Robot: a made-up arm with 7 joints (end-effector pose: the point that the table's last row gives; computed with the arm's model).
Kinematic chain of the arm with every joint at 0, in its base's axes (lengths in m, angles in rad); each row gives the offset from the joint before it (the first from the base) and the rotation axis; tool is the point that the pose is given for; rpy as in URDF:
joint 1: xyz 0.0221 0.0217 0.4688 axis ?
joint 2: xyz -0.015 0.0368 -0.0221 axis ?
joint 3: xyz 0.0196 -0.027 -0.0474 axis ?
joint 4: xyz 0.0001 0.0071 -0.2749 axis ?
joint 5: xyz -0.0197 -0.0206 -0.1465 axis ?
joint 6: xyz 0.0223 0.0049 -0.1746 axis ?
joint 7: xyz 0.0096 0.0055 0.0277 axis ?
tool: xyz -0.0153 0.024 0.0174 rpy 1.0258 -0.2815 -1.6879
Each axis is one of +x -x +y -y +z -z.
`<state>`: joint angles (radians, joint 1 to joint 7).
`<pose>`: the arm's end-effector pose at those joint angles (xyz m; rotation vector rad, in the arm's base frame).
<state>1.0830 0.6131 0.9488 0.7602 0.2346 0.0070 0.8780</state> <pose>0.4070 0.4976 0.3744 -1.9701 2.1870 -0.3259</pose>
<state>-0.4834 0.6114 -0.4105 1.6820 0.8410 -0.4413 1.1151</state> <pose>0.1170 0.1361 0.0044 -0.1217 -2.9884 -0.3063</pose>
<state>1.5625 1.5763 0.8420 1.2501 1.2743 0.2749 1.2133</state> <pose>-0.1478 0.5221 0.6482 -0.9615 0.9970 -0.0156</pose>
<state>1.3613 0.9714 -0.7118 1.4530 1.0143 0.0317 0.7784</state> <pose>0.4763 0.2770 0.6166 -0.6096 2.2683 0.7153</pose>
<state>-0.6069 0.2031 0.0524 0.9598 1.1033 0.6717 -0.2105</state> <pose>-0.0904 0.1871 -0.0722 0.5439 -0.5288 -0.5568</pose>
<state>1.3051 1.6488 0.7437 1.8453 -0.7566 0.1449 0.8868</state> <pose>-0.0771 0.2652 0.7157 -2.3805 -0.5892 1.0797</pose>
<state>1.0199 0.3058 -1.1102 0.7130 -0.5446 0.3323 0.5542</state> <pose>0.5772 0.0162 0.2492 -0.5333 1.1775 2.4456</pose>
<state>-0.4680 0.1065 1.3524 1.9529 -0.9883 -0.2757 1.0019</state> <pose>-0.0015 0.3206 0.2725 1.1290 -0.8152 -2.4147</pose>
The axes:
joint 1: -y
joint 2: +x
joint 3: +z
joint 4: -y
joint 5: +z
joint 6: +y
joint 7: -x

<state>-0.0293 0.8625 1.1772 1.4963 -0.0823 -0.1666 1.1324</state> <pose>0.1235 0.4953 0.4194 -1.6870 1.5338 1.7199</pose>
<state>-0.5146 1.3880 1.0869 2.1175 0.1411 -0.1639 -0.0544</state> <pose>0.1770 0.2833 0.5403 -1.3631 0.9153 0.9136</pose>
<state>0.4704 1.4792 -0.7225 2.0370 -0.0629 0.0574 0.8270</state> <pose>0.3205 0.2282 0.3699 0.0579 1.3879 2.1285</pose>
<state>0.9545 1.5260 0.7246 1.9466 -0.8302 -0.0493 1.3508</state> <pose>0.0445 0.2585 0.7237 -1.8579 -0.2556 2.0159</pose>
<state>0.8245 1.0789 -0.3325 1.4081 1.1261 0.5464 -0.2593</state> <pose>0.4081 0.3688 0.4789 1.8575 -1.8885 -0.7557</pose>
